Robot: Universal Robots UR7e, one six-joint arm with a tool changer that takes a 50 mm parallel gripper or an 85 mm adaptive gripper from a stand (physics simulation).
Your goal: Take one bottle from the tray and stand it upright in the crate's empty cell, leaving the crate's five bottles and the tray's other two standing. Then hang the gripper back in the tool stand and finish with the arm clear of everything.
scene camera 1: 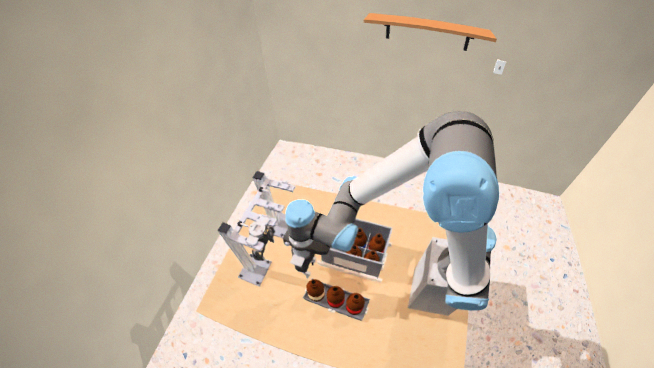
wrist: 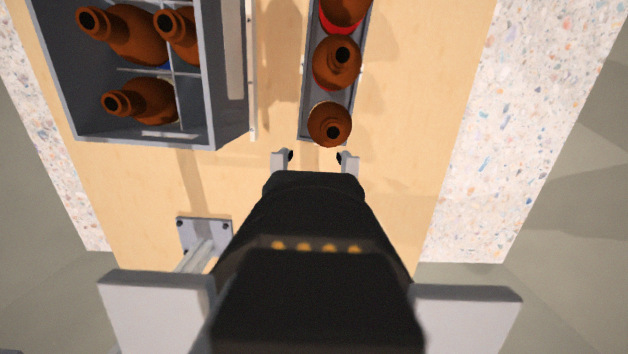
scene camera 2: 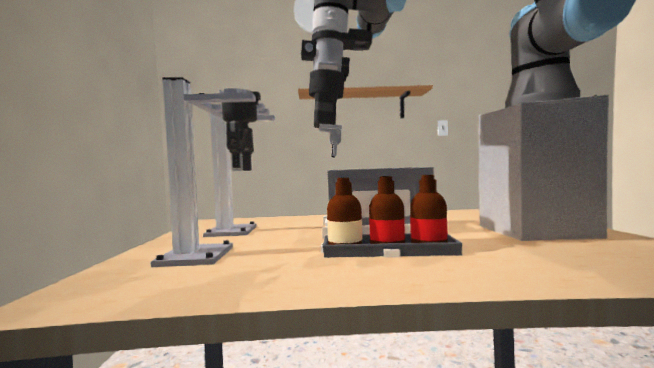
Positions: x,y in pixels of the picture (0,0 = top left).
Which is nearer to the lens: the cream-labelled bottle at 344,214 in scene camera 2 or the black gripper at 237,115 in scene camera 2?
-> The cream-labelled bottle.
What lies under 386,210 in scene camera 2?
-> A red-labelled bottle.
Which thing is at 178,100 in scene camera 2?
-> A tool stand.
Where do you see a cream-labelled bottle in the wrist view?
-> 150,100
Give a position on a cream-labelled bottle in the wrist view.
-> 329,124
